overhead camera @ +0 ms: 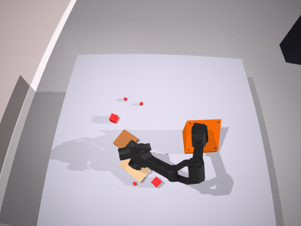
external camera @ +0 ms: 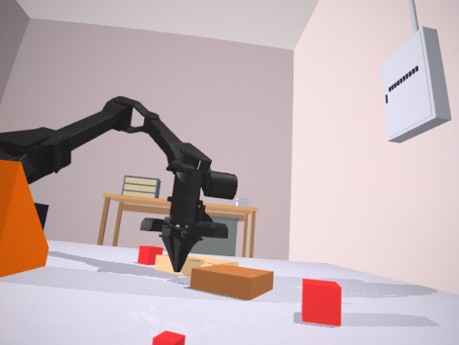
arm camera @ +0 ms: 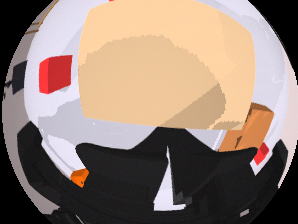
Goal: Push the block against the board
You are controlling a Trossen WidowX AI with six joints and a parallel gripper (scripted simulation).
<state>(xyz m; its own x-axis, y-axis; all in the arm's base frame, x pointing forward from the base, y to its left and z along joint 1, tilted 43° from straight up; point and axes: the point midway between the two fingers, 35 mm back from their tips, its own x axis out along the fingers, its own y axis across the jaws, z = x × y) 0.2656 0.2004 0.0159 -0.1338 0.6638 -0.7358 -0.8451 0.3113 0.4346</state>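
Now: gripper tip 5 cm to the right of the board, 3 cm short of it and 1 cm below it. From my gripper tip the other things lie so: square block (11 cm ahead, 8 cm to the right, 1 cm above).
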